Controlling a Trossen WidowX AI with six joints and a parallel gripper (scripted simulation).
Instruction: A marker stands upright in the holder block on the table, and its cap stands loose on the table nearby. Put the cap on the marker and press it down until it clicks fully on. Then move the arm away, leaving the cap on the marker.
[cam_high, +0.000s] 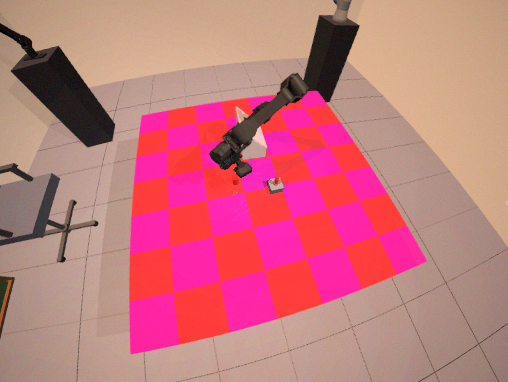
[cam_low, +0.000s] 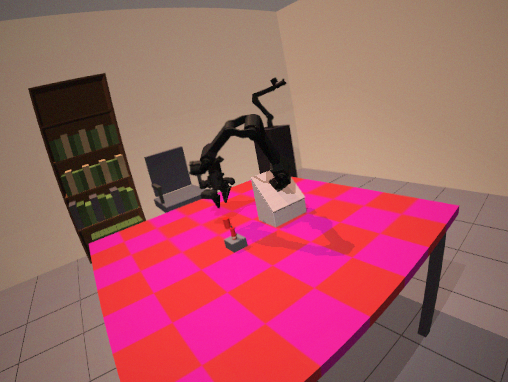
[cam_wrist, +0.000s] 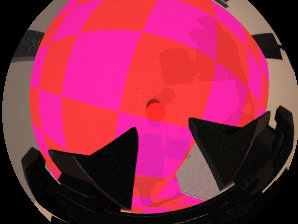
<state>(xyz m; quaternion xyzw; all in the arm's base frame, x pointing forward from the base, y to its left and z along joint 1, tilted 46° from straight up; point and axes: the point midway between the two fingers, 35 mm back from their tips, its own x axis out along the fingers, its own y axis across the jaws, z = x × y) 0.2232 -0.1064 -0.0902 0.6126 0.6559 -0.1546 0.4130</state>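
Now: gripper tip 9 cm above the red cap. The rest, counted from my gripper tip: grey holder block (18 cm to the left, 9 cm below, 8 cm ahead); red marker (18 cm to the left, 8 cm ahead, 4 cm below).
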